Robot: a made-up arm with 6 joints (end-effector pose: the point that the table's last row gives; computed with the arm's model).
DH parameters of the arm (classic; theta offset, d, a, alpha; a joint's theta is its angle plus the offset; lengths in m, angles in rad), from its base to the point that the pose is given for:
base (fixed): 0.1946 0 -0.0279 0
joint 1: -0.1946 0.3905 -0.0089 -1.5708
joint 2: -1.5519 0 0.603 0
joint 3: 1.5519 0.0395 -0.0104 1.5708
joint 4: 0 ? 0.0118 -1.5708
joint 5: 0 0.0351 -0.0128 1.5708
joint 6: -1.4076 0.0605 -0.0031 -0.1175
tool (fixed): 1.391 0.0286 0 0
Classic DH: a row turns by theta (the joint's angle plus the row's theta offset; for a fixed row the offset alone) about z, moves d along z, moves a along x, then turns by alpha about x.
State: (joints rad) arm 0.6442 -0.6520 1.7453 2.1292 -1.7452 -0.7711
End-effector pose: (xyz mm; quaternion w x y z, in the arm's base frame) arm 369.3 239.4 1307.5 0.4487 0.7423 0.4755 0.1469
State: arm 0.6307 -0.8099 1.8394 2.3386 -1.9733 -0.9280
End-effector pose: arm 277.2 176.3 1277.3 0.3309 0.7682 0.5449 0.0588
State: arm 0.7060 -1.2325 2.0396 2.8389 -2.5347 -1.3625
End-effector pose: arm 26.3 38.3 1203.1 0.0202 0.6004 0.7952 -0.0827
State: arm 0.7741 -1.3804 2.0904 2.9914 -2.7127 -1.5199
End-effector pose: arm -50.7 -21.4 1177.6 0.0603 -0.4641 -0.8770 0.1089
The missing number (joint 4, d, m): 0.9586
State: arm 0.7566 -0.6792 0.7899 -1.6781 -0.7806 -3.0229
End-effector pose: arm -268.7 -99.4 1868.7 0.3304 -0.3635 0.2438 0.8362
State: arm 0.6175 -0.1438 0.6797 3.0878 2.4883 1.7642
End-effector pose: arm 210.1 171.4 1807.9 0.5509 0.6907 -0.4331 -0.1784
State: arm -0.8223 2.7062 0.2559 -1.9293 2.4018 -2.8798
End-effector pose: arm 213.6 -336.3 -1047.3 0.6104 0.3675 0.1098 -0.6930
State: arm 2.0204 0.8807 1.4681 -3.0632 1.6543 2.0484
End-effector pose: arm -557.9 1104.0 163.6 0.8439 -0.3712 0.0825 0.3785
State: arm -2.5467 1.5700 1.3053 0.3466 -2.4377 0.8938
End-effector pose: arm -720.7 -552.7 -456.2 0.5400 0.2415 -0.0702 -0.8032
